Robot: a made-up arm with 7 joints. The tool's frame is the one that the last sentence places.
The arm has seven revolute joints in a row. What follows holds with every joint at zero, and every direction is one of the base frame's. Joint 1 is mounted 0.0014 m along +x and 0.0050 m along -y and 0.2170 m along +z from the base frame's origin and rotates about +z. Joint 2 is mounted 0.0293 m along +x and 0.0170 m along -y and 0.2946 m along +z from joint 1 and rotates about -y. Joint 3 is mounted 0.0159 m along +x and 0.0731 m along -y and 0.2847 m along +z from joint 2 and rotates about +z. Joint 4 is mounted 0.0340 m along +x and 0.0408 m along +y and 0.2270 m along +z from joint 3 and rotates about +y. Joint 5 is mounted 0.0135 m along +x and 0.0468 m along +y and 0.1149 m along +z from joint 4 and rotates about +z. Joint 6 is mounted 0.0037 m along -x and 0.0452 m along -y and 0.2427 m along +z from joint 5 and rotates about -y. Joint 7 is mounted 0.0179 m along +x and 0.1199 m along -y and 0.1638 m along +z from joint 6 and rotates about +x. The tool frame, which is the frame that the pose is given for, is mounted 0.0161 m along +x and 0.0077 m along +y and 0.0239 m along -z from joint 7; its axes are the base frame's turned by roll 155.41, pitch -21.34 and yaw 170.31 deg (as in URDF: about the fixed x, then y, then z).
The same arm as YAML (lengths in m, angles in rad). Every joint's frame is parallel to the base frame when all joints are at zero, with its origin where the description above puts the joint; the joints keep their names.
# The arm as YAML. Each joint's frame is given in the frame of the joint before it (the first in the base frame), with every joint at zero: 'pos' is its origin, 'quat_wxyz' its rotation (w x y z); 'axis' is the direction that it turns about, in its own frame. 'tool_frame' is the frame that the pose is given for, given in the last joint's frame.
length_unit: m
angle_unit: rad
joints:
  - joint: joint 1
    pos: [0.0014, -0.005, 0.217]
    quat_wxyz: [1.0, 0.0, 0.0, 0.0]
    axis: "+z"
  - joint: joint 2
    pos: [0.0293, -0.017, 0.2946]
    quat_wxyz: [1.0, 0.0, 0.0, 0.0]
    axis: "-y"
  - joint: joint 3
    pos: [0.0159, -0.0731, 0.2847]
    quat_wxyz: [1.0, 0.0, 0.0, 0.0]
    axis: "+z"
  - joint: joint 4
    pos: [0.034, 0.0408, 0.227]
    quat_wxyz: [1.0, 0.0, 0.0, 0.0]
    axis: "+y"
  - joint: joint 5
    pos: [0.0135, 0.0468, 0.1149]
    quat_wxyz: [1.0, 0.0, 0.0, 0.0]
    axis: "+z"
  - joint: joint 6
    pos: [-0.0037, -0.0452, 0.2427]
    quat_wxyz: [1.0, 0.0, 0.0, 0.0]
    axis: "-y"
  - joint: joint 7
    pos: [0.0179, -0.1199, 0.1638]
    quat_wxyz: [1.0, 0.0, 0.0, 0.0]
    axis: "+x"
tool_frame:
  pos: [0.0161, 0.0077, -0.0239]
  quat_wxyz: [0.162585, -0.120383, -0.95341, -0.223795]

